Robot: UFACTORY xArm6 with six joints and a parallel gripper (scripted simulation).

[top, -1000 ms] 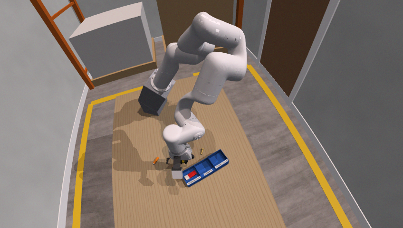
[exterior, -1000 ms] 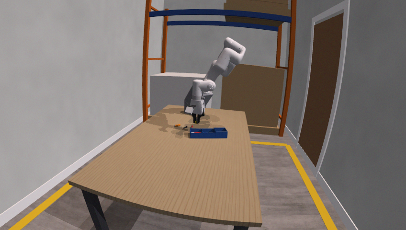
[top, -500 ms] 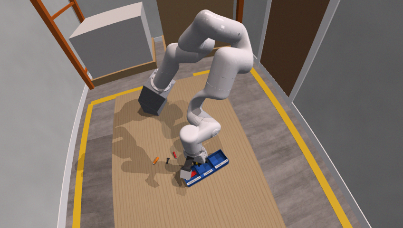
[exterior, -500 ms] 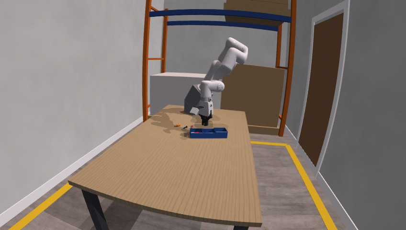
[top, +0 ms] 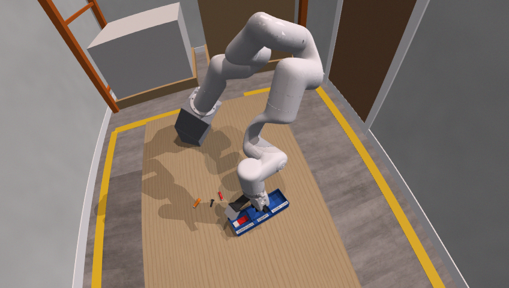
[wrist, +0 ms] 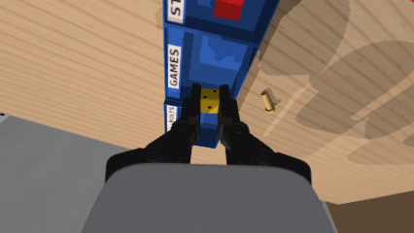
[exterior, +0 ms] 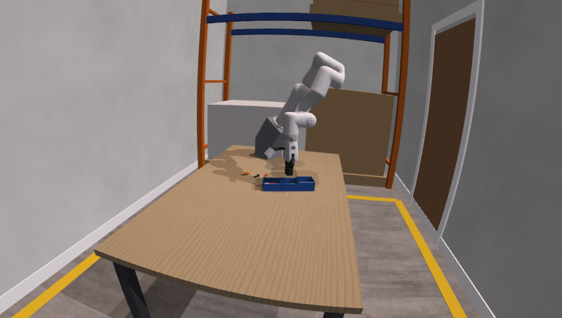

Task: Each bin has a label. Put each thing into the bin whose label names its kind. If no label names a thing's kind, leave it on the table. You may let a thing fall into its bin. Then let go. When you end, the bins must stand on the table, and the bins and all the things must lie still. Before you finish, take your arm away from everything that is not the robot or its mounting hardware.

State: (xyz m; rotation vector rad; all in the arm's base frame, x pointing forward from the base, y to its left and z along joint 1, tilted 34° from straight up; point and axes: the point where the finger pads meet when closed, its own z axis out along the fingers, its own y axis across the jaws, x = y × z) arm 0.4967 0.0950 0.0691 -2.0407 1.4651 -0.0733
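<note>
My gripper is now 10 cm past the brass bolt, 8 cm above it and 2 cm to the right of it. The rest, counted from my hand: red battery: 14 cm to the right, 12 cm behind, 8 cm below; then eraser: 9 cm to the right, 8 cm below, 2 cm ahead; then yellow die: 1 cm below.
</note>
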